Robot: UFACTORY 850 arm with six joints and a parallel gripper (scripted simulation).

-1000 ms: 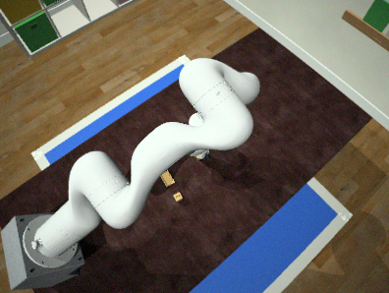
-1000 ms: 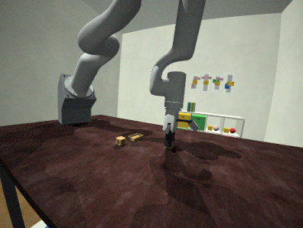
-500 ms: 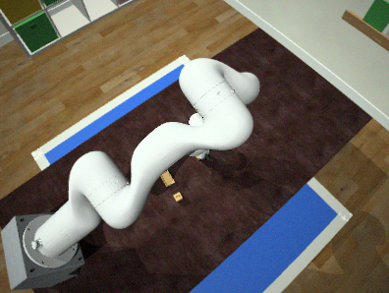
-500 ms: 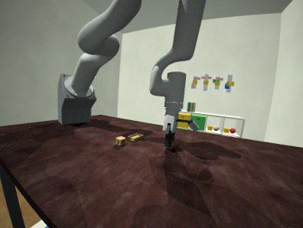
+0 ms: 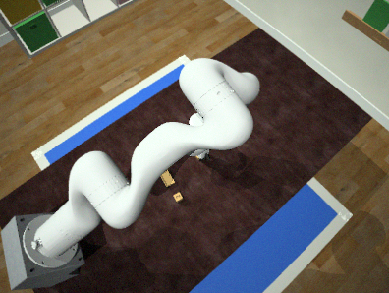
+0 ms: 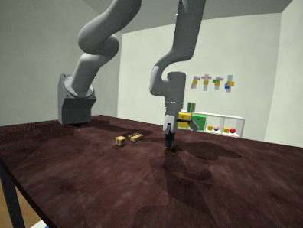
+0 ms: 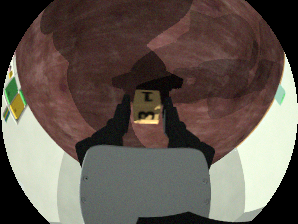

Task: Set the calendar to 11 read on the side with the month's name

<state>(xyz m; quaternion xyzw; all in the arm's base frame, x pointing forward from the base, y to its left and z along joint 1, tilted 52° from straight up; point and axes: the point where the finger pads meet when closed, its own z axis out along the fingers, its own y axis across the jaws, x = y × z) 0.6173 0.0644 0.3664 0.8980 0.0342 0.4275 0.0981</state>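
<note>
Right now my hand is 1 cm above the cube. Also, from my hand: wooden tray (19 cm behind, 2 cm to the left, 2 cm below).
</note>
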